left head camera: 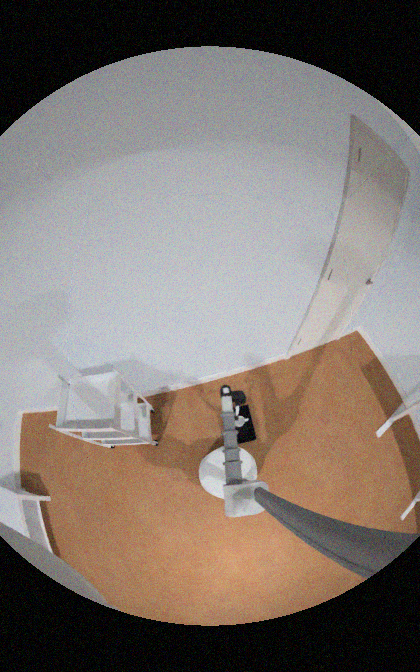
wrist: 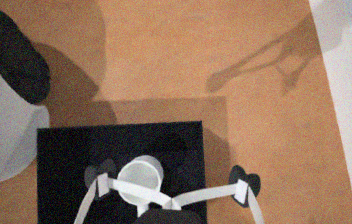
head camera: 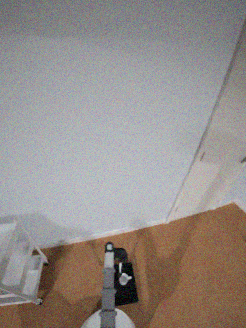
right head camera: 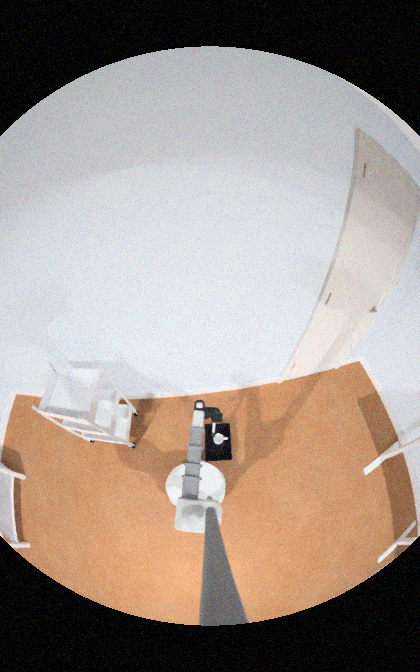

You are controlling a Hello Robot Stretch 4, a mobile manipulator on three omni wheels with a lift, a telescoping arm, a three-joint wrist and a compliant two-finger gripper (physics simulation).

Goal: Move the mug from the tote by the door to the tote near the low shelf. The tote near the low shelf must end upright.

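Places are measured from the robot's base along level axes (x ahead, y left, z up), in millimetres.
Pixels of known places: gripper, fingertip midpoint: (wrist: 172, 175) (head camera: 119, 265).
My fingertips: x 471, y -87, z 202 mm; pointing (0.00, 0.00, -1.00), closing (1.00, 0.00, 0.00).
Ahead of a thing's pixels: the offset from my fingertips to its middle.
The white mug @[dz -180, dx -59, dy -61 mm] (head camera: 125, 279) (left head camera: 241, 421) (right head camera: 218, 439) (wrist: 140, 180) stands upright in the black tote @[dz -180, dx -92, dy -43 mm] (head camera: 127, 299) (left head camera: 248, 436) (right head camera: 218, 455) (wrist: 62, 150) on the floor. In the wrist view its handle points toward the bottom of the picture. My gripper (wrist: 172, 175) is open, its two dark fingertips wide apart above the tote. In the wrist view the mug shows between them, close to the left fingertip, and the right fingertip is beyond the tote's right edge. One finger strap crosses in front of the mug. I cannot make out a second tote or tell which furniture is the low shelf.
A white wheeled cart (head camera: 30, 240) (left head camera: 85, 428) (right head camera: 97, 400) stands by the wall, left of the arm. The door (head camera: 200, 172) (left head camera: 370, 205) (right head camera: 380, 220) is in the wall at the right. Pale furniture parts show at both side edges of the left and right head views.
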